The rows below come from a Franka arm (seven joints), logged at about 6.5 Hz.
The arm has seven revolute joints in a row. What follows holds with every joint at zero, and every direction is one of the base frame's. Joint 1 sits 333 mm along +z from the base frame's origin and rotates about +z. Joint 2 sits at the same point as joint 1 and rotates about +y. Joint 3 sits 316 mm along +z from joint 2 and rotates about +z. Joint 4 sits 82.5 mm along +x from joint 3 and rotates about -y. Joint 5 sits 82.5 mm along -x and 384 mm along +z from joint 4 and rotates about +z. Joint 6 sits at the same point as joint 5 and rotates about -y. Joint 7 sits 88 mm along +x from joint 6 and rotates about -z. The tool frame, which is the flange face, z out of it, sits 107 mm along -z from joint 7; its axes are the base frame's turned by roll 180, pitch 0 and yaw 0 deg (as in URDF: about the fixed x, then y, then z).
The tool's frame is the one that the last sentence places.
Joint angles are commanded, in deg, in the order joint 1, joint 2, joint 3, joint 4, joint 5, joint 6, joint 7. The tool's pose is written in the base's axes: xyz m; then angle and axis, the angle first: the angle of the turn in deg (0 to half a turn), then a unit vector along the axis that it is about. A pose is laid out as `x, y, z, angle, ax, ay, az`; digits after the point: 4 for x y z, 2 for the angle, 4 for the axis.
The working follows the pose.
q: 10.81 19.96 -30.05 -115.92 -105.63 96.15 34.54
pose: 0.5439, -0.2661, 0.3726, 74.89, 0.9798, 0.0980, -0.1741
Where each joint sits with the arm in this pose, in the base's axes (m; each line is computed from the numbers above, not from the rounded line before):
joint 1: 0.0000 0.0000 0.3330
joint 2: 0.0000 0.0000 0.3330
joint 3: 0.1060 0.0202 0.6300
joint 4: 0.1796 -0.0078 0.6056
joint 5: 0.4889 -0.1432 0.4049
joint 6: 0.4889 -0.1432 0.4049
joint 7: 0.5473 -0.1636 0.3423
the tool: 0.5439 -0.2661 0.3726

